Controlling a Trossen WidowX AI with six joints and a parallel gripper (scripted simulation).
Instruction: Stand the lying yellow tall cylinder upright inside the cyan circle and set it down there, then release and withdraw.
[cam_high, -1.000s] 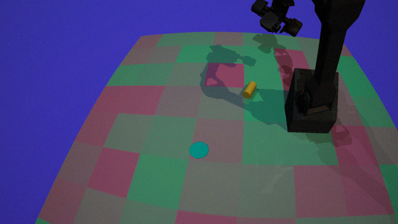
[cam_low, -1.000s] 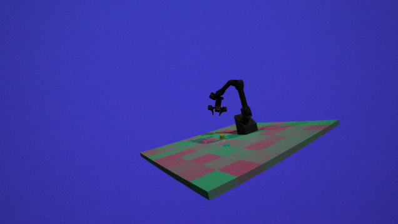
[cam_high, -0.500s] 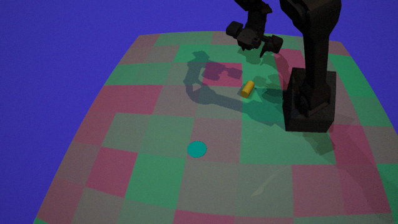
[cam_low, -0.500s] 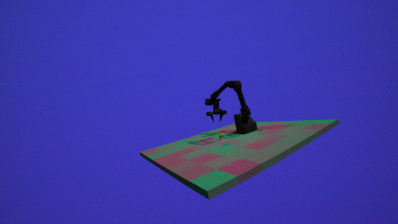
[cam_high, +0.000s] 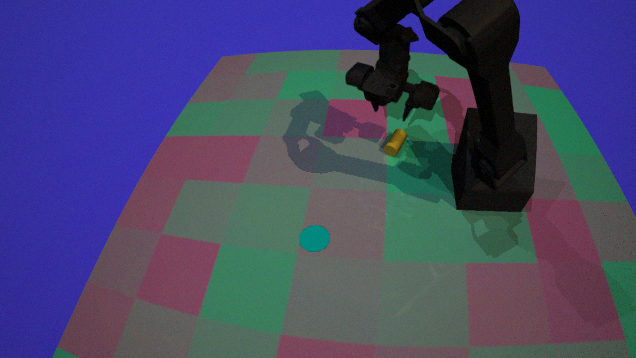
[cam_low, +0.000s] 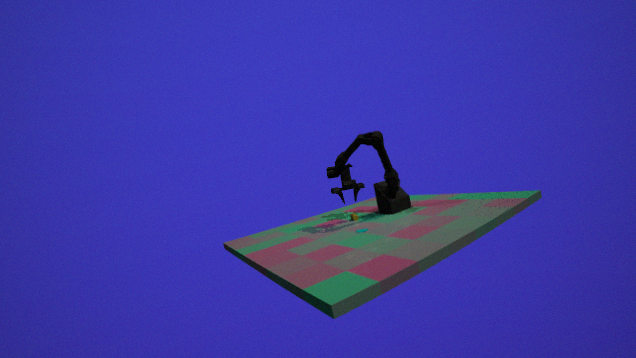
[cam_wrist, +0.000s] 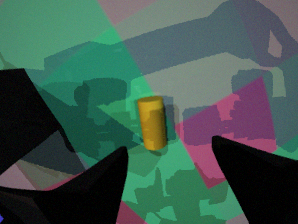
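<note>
The yellow tall cylinder is 2 cm behind my gripper tip, 1 cm to the right of it and 9 cm below it. From my gripper tip the other things lie so: cyan circle: 12 cm ahead, 26 cm to the left, 10 cm below.
</note>
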